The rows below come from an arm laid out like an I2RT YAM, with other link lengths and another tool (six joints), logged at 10 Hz.
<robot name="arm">
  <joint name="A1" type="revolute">
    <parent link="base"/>
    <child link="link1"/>
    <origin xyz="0 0 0.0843"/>
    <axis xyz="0 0 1"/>
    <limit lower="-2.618" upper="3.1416"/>
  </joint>
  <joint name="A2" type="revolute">
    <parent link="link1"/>
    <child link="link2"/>
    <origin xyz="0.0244 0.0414 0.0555"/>
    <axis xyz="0 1 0"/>
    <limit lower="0" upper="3.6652"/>
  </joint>
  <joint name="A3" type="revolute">
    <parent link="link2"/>
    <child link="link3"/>
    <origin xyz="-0.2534 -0.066 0"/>
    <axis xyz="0 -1 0"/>
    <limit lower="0" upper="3.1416"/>
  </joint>
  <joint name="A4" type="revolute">
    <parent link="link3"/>
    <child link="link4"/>
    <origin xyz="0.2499 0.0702 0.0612"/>
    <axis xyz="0 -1 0"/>
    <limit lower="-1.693" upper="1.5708"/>
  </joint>
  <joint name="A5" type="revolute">
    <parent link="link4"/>
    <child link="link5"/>
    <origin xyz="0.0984 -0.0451 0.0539"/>
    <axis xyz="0 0 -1"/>
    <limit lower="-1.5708" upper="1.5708"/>
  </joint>
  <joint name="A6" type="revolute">
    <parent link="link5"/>
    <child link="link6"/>
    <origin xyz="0.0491 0 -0.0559"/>
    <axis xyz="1 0 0"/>
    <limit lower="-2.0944" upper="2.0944"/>
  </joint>
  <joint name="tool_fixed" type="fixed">
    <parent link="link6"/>
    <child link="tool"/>
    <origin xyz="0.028 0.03 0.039" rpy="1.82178 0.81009 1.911"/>
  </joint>
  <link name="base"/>
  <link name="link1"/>
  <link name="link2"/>
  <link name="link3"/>
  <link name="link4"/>
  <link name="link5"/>
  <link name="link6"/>
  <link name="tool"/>
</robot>
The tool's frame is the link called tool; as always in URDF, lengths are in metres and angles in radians.
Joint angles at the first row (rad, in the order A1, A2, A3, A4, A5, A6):
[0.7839 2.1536 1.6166 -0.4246 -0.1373 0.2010]
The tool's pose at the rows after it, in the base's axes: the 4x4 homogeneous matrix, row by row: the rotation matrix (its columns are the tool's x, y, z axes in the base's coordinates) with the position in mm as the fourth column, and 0 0 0 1 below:
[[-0.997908 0.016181 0.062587 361.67], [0.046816 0.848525 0.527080 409.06], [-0.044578 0.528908 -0.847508 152.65], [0 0 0 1]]
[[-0.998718 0.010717 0.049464 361.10], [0.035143 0.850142 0.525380 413.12], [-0.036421 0.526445 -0.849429 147.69], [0 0 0 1]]
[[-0.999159 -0.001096 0.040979 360.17], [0.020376 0.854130 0.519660 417.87], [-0.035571 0.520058 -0.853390 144.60], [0 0 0 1]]
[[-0.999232 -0.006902 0.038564 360.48], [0.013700 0.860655 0.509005 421.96], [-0.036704 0.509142 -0.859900 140.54], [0 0 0 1]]
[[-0.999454 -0.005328 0.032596 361.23], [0.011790 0.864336 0.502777 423.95], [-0.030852 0.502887 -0.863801 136.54], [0 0 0 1]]
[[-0.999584 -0.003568 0.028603 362.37], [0.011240 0.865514 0.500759 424.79], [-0.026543 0.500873 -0.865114 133.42], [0 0 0 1]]
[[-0.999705 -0.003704 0.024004 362.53], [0.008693 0.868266 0.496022 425.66], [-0.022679 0.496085 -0.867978 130.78], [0 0 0 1]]
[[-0.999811 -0.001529 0.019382 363.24], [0.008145 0.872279 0.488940 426.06], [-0.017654 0.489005 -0.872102 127.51], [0 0 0 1]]
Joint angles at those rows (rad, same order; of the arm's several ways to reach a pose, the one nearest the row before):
[0.7857 2.1736 1.6228 -0.4173 -0.1501 0.2022]
[0.7905 2.1937 1.6385 -0.4212 -0.1572 0.1987]
[0.7969 2.2125 1.6603 -0.4317 -0.1579 0.1894]
[0.8022 2.2336 1.6840 -0.4438 -0.1505 0.1833]
[0.8037 2.2498 1.6994 -0.4524 -0.1499 0.1827]
[0.8030 2.2612 1.7077 -0.4541 -0.1518 0.1825]
[0.8037 2.2702 1.7156 -0.4600 -0.1518 0.1805]
[0.8034 2.2809 1.7253 -0.4686 -0.1505 0.1788]

